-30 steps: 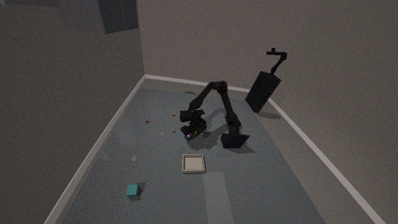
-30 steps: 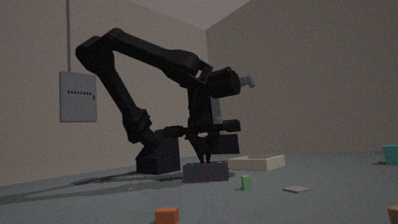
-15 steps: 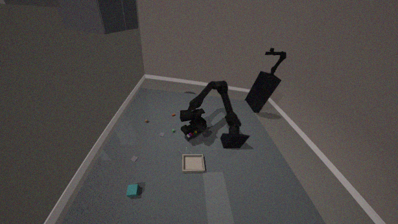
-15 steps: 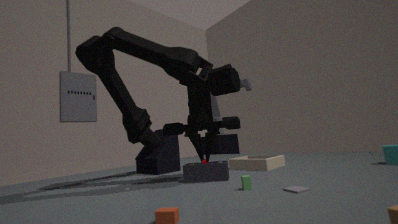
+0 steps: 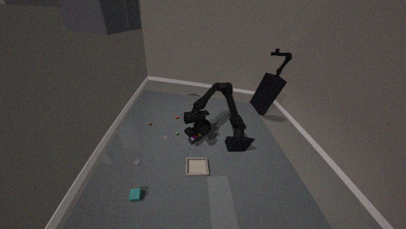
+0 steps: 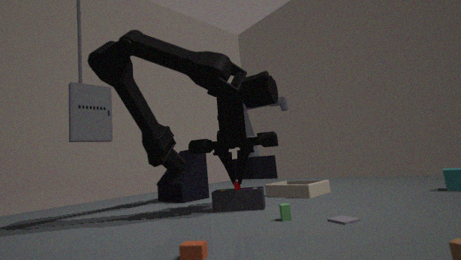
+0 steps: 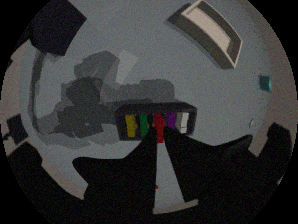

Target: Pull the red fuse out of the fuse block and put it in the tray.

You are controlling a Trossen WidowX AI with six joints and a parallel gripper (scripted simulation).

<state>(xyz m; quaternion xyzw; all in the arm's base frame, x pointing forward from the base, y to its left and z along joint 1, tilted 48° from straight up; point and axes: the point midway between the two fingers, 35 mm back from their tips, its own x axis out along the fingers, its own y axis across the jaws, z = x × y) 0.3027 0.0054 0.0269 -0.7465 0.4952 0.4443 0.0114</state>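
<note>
My gripper tip is now 21 cm to the right of the cream tray, 5 cm above it and 2 cm past it. Round my gripper tip: orange cube (20 cm to the right, 17 cm ahead, 4 cm below); red fuse (1 cm below); green block (14 cm ahead, 4 cm below, 2 cm to the right).
</note>
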